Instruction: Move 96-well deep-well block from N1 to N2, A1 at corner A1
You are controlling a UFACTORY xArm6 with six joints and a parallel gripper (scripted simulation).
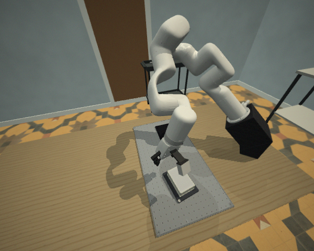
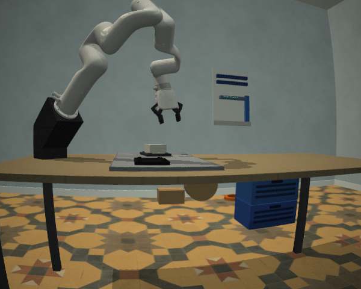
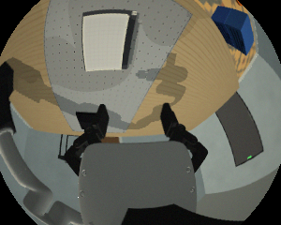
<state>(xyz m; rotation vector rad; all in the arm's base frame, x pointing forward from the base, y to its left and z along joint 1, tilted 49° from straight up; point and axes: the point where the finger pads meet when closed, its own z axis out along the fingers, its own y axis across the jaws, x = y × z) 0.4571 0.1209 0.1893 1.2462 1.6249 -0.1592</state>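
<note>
My hand is 140 mm above the white deep-well block, 80 mm to the right of it and 50 mm past it. From my hand the other things lie so: white corner mark: 220 mm to the right, 160 mm below, 130 mm behind; black plate nest N1: 160 mm below, 80 mm to the left, 50 mm behind; black plate nest N2: 270 mm to the right, 200 mm behind, 160 mm below.
</note>
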